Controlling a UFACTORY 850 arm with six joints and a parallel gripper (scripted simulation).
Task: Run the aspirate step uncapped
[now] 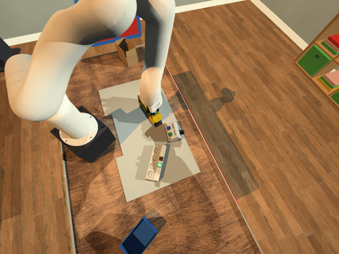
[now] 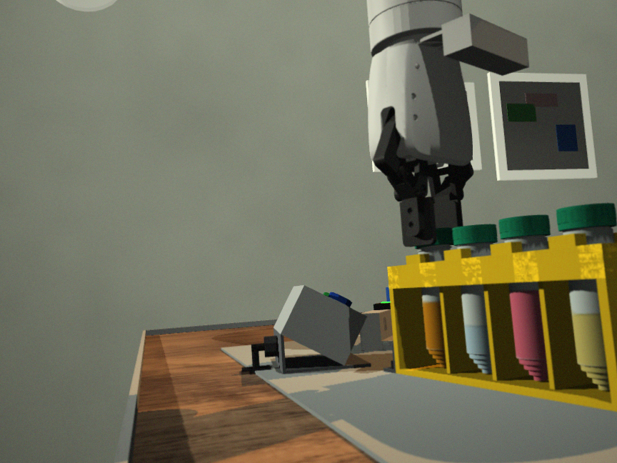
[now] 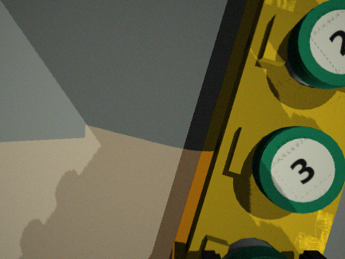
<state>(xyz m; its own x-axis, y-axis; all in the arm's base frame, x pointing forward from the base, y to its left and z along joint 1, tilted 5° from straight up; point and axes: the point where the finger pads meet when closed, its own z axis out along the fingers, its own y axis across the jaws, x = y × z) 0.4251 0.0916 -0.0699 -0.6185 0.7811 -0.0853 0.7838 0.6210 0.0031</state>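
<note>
Now: hand 1 cm above the green cap. From my hand the other things lie so: blue cycle key: 11 cm to the right, 7 cm ahead, 6 cm below; grey key housing: 13 cm to the right, 9 cm ahead, 8 cm below; green key: 15 cm to the right, 7 cm ahead, 6 cm below.
</note>
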